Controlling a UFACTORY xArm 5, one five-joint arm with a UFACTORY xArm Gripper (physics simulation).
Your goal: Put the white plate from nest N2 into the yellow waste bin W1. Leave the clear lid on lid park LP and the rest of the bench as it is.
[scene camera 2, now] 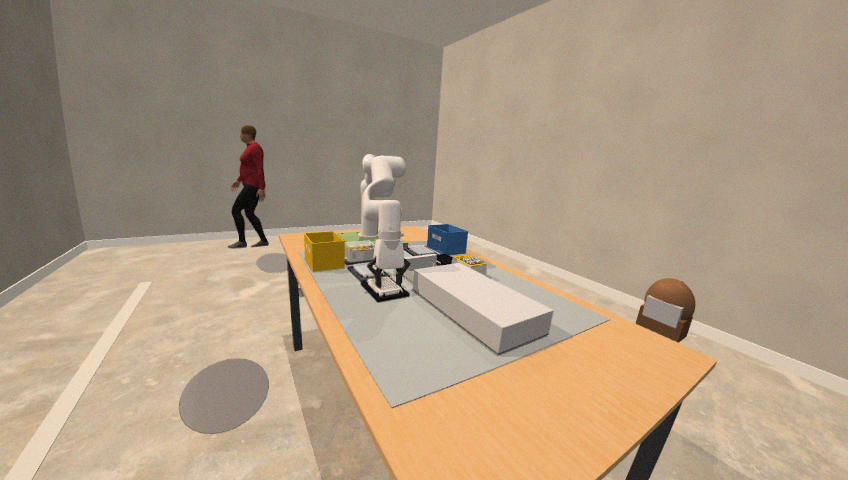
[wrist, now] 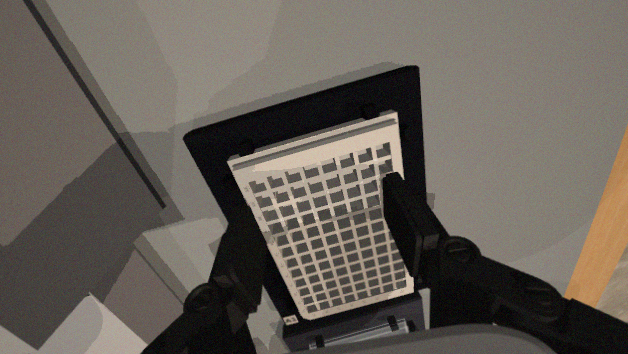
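Note:
The white plate, a grid of square wells, sits level within the black nest. My gripper points down over it and is shut on the plate, with one black finger at each long side; the left finger's contact is partly hidden in shadow in the wrist view. The yellow waste bin stands open-topped at the far left of the table. A clear lid-like piece lies in a dark holder just beyond the plate's near end in the wrist view, partly cut off by the gripper body.
A long pale box stands close beside the nest on the grey mat. A blue bin and a yellow-topped box stand at the back right. A white box stands beside the yellow bin. A person in red is behind the table.

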